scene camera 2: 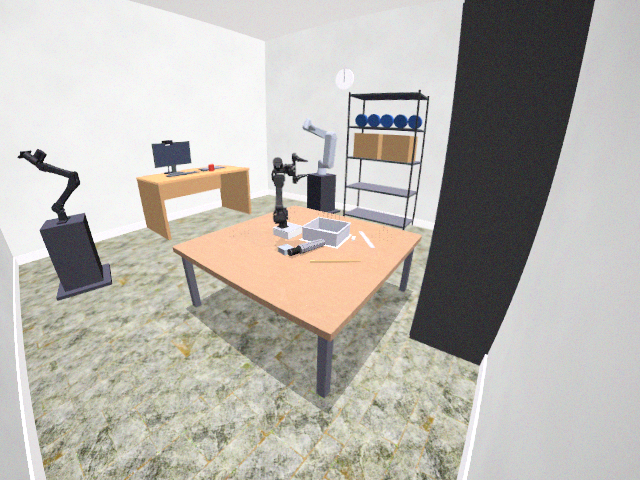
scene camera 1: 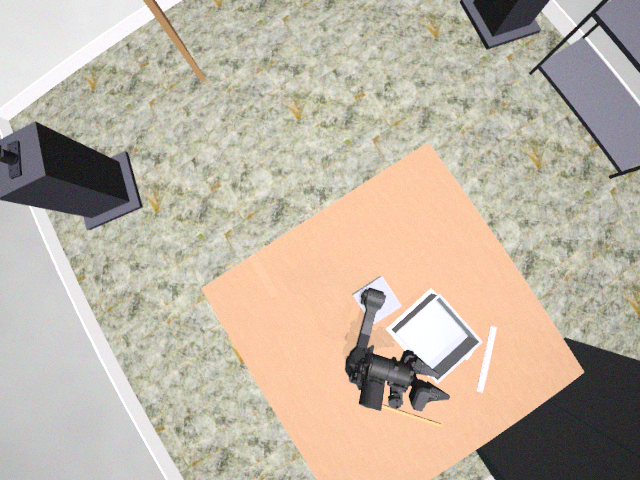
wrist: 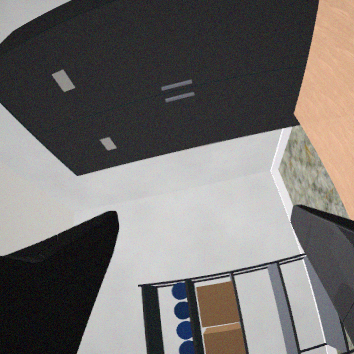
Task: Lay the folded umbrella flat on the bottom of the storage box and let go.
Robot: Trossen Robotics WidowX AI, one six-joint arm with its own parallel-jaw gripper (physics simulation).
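Places are measured from the arm's base along level axes (x ahead, y left, z up), in metres.
Pixels of known places: gripper, fingertip midpoint: point(scene camera 2: 308, 168) point(scene camera 1: 443, 385) point(wrist: 206, 217); arm's base, link origin: point(scene camera 2: 283, 226) point(scene camera 1: 370, 297).
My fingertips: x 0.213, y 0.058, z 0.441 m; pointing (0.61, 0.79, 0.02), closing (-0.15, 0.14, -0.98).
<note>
Ahead of a thing's pixels: the offset from my fingertips to its middle.
The folded umbrella @(0.129 m ahead, 0.113 m right, 0.469 m down) point(scene camera 2: 312, 246), a ribbed grey roll with a black end, lies on the table in front of the storage box in scene camera 2. In scene camera 1 it does not show; the arm covers that part of the table. The storage box @(0.042 m ahead, 0.142 m left, 0.449 m down) point(scene camera 1: 412, 313) point(scene camera 2: 318, 236) is light grey, open-topped and upright, and its visible bottom is bare. My gripper point(scene camera 1: 443, 386) point(scene camera 2: 307, 167) point(wrist: 206, 217) is open, with nothing between its fingers. It is raised high above the table, beside the box's near corner as seen in scene camera 1. Neither umbrella nor box shows in the wrist view.
A white strip @(0.249 m ahead, 0.340 m left, 0.497 m down) point(scene camera 1: 486, 359) point(scene camera 2: 366, 239) lies beyond the box. A thin yellow stick @(0.348 m ahead, 0.080 m right, 0.492 m down) point(scene camera 1: 413, 415) point(scene camera 2: 334, 261) lies nearer the table's front. A small pale block @(0.051 m ahead, 0.225 m right, 0.480 m down) point(scene camera 2: 284, 249) is at the umbrella's black end. The arm's base stands on a pale slab point(scene camera 1: 388, 307) point(scene camera 2: 287, 230) beside the box.
</note>
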